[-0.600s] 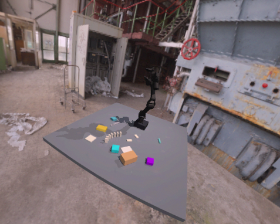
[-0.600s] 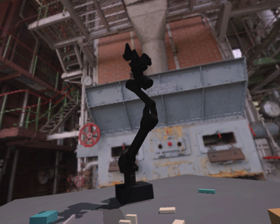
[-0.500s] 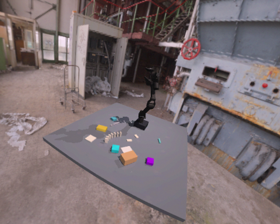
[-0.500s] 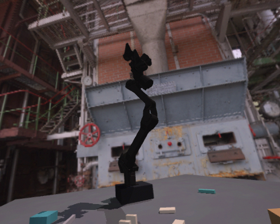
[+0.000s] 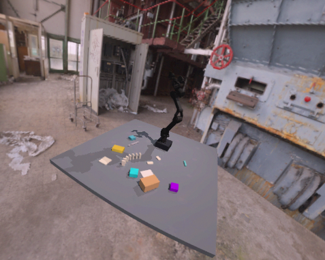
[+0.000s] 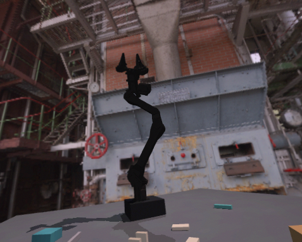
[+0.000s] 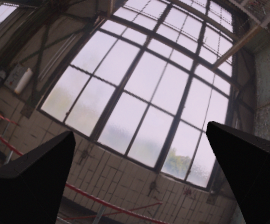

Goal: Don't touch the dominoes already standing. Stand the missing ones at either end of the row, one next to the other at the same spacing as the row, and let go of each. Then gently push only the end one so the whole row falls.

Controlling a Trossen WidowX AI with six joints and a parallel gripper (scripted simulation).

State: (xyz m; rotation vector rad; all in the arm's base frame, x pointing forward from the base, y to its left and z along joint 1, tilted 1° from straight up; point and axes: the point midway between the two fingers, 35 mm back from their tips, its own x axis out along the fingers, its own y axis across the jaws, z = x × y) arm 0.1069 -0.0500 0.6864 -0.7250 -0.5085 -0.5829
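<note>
Right now my gripper tip is 42 cm short of the purple cube, 30 cm to the right of it and 76 cm above it. Round my gripper tip: small teal block: 6 cm behind, 30 cm to the right, 76 cm below; then yellow block: 22 cm ahead, 30 cm to the right, 76 cm below; then thin grey stick: 4 cm ahead, 23 cm to the right, 76 cm below.
</note>
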